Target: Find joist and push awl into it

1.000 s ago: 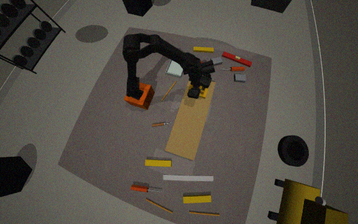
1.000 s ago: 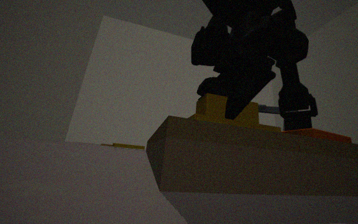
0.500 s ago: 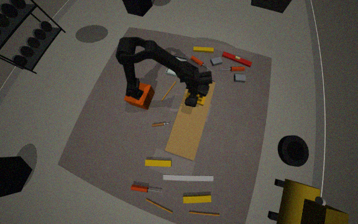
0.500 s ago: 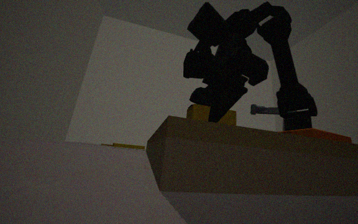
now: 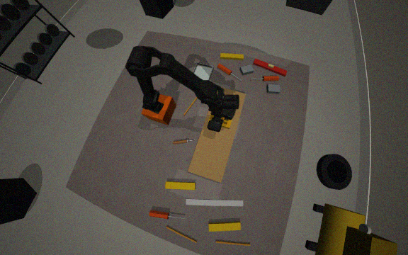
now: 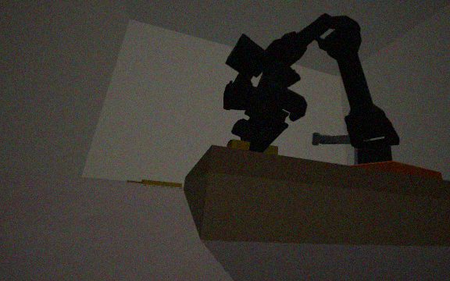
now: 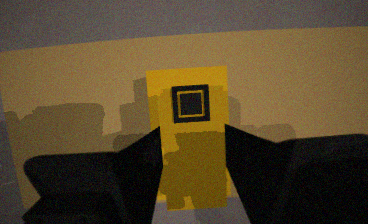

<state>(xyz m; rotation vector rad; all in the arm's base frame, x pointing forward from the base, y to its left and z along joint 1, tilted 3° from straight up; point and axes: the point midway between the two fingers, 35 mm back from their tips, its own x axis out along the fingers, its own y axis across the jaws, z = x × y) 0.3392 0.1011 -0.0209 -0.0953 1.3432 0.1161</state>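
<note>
My gripper tip is now 250 mm past the pale tray, 240 mm to the right of it and 50 mm above it. From my gripper tip the other things lie so: square indicator window 30 mm above, 20 mm ahead; awl 190 mm to the right, 130 mm behind, 60 mm below; yellow stud finder 20 mm above, 10 mm ahead.
</note>
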